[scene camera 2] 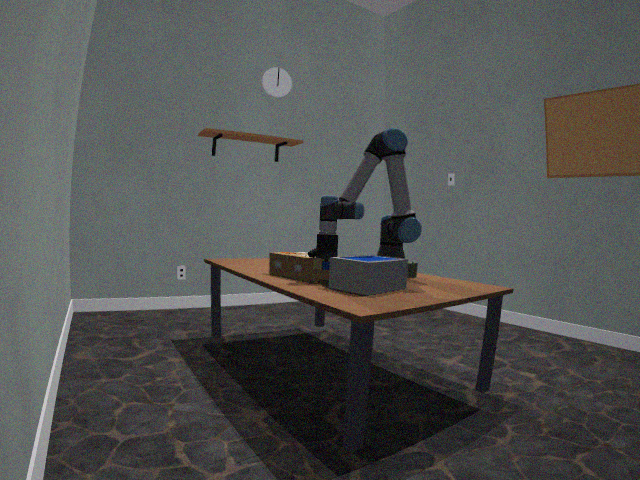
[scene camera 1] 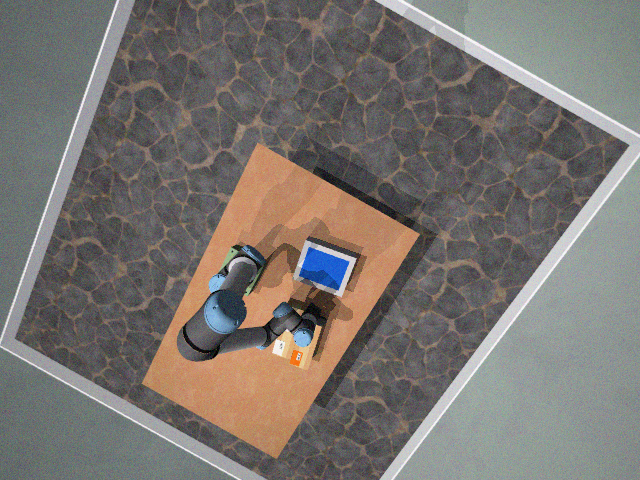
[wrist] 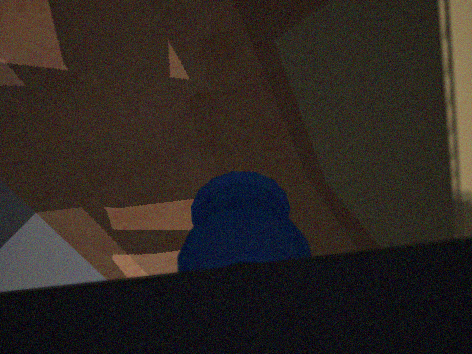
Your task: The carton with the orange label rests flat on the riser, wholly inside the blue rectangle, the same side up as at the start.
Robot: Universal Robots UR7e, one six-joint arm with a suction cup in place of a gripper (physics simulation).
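Frame: origin at the arm's base, x right, y back, z down, level; millimetres.
Seen in the pictures: hand at its tool point: [scene camera 2: 325,269] [wrist: 241,216].
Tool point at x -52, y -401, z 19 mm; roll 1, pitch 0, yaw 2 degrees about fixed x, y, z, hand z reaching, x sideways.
Observation:
A point is followed by its place in that frame.
The carton with the orange label [scene camera 1: 296,356] @[x 192, y -470, z -29 mm] lies flat on the wooden table [scene camera 1: 247,405] @[x 681, y -429, z 71 mm] [scene camera 2: 451,288] @[x -427, y 5, z 71 mm], close beside a carton with a white label [scene camera 1: 280,348] @[x 204, y -380, z -29 mm]. In the side view the cartons [scene camera 2: 294,268] @[x 47, y -505, z 26 mm] form one low brown block left of the grey riser [scene camera 2: 366,278] @[x -393, y -425, z 9 mm] [scene camera 1: 300,267] @[x -216, y -233, z -50 mm]. The blue rectangle [scene camera 1: 328,267] @[x -291, y -341, z -49 mm] [scene camera 2: 366,258] @[x -274, y -345, z -49 mm] on top of the riser is bare. My suction cup [scene camera 2: 325,264] [wrist: 239,211] [scene camera 1: 313,314] @[x -52, y -401, z 19 mm] hangs low at the cartons' end nearest the riser, below their top face. In the dark wrist view its tip rests on nothing that I can make out.
The arm's base stands on a green plate [scene camera 1: 233,254] @[x -62, y 77, z 0 mm] at the table's left side, and the forearm reaches across above the cartons. The riser stands a short gap away from the cartons. A wall shelf [scene camera 2: 249,137] and a clock [scene camera 2: 276,82] hang far behind.

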